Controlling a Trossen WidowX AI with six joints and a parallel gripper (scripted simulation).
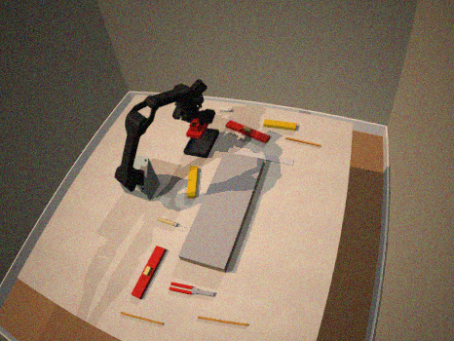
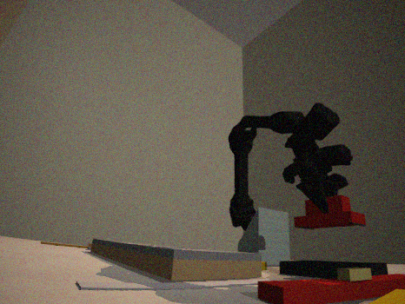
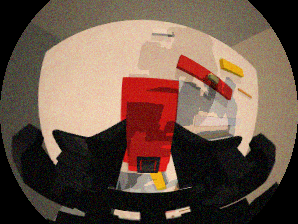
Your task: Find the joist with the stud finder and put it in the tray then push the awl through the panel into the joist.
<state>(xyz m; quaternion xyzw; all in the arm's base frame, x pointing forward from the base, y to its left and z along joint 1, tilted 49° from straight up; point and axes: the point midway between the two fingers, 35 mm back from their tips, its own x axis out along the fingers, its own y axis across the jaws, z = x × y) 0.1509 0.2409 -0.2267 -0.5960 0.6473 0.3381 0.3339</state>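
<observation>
Now: the black tray 10 mm to the right of my gripper tip and 110 mm below it. From my gripper tip the other things lie so: stud finder: 20 mm to the right, 20 mm above; awl: 50 mm ahead, 450 mm to the right, 110 mm below.
</observation>
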